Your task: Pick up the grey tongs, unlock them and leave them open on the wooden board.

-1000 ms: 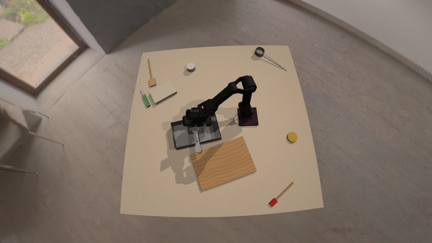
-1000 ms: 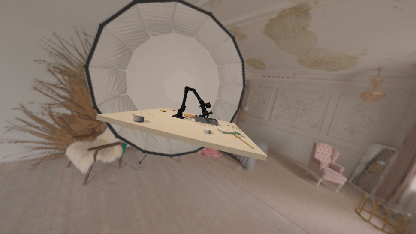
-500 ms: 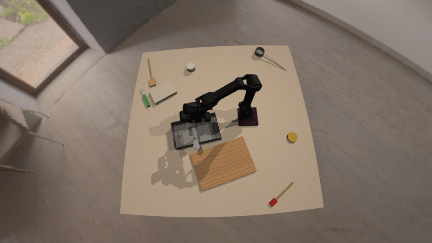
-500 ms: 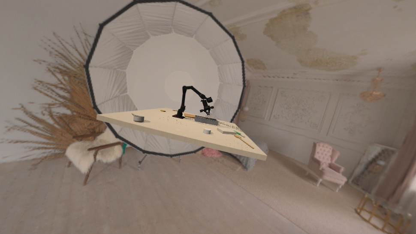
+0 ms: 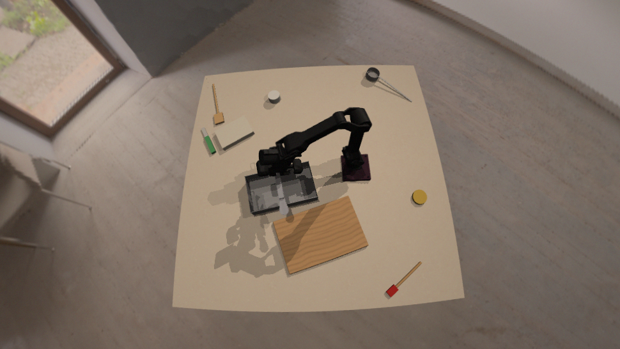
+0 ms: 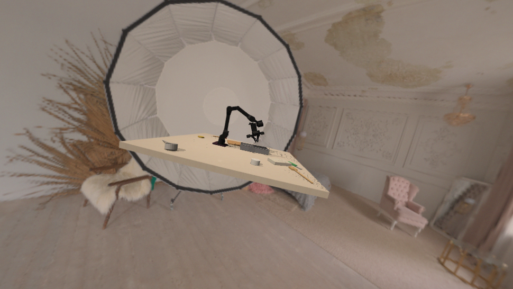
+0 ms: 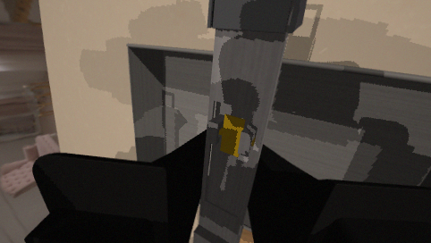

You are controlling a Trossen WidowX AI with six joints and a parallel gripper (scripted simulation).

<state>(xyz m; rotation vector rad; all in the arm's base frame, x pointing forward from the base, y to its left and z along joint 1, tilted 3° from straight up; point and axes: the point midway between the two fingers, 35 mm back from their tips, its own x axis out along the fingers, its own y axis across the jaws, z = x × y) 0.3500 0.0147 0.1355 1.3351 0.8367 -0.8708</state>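
My gripper tip is 30 mm below the yellow lock piece, 20 mm to the left of it and 10 mm past it. Round my gripper tip: wooden board: 280 mm to the left, 140 mm behind, 90 mm below; roasting tin: 70 mm below, 40 mm to the left, 10 mm behind; cream block: 320 mm to the right, 180 mm ahead, 90 mm below.
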